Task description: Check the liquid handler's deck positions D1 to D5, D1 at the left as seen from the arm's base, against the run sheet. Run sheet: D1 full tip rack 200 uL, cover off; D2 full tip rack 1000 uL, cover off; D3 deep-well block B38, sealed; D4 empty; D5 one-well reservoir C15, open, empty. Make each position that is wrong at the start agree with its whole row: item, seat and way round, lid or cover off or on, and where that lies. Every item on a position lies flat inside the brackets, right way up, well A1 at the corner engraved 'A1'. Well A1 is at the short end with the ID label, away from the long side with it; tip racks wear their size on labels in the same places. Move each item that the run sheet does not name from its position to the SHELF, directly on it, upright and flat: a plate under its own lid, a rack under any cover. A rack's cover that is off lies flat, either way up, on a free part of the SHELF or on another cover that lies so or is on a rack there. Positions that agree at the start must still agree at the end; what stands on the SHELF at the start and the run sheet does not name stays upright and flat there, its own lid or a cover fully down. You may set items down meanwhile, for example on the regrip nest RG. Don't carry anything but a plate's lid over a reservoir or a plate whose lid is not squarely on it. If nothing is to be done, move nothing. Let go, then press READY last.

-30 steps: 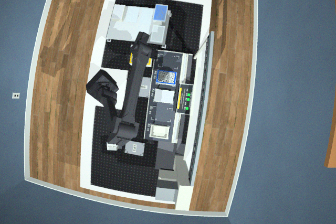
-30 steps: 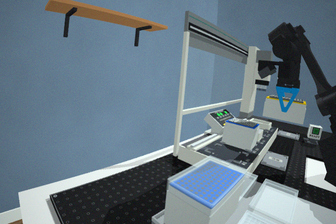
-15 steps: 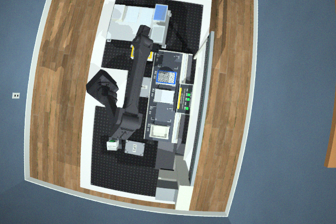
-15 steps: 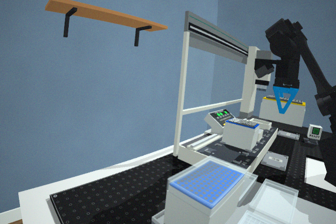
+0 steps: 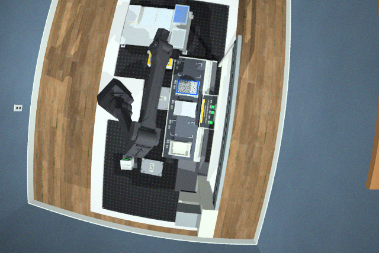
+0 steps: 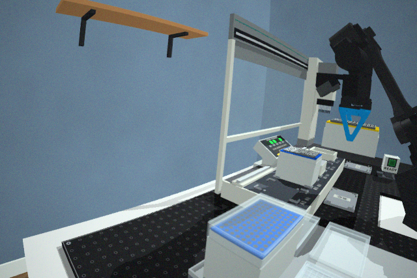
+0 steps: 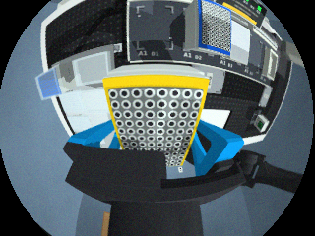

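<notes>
The blue-rimmed tip rack is 130 mm ahead of my hand, 150 mm to the right of it and 130 mm below it. From my hand the other things lie so: regrip nest 30 mm behind, 200 mm to the right, 250 mm below; shelf 60 mm behind, 280 mm to the left, 200 mm below; yellow-rimmed tip rack 10 mm behind, 10 mm above.
</notes>
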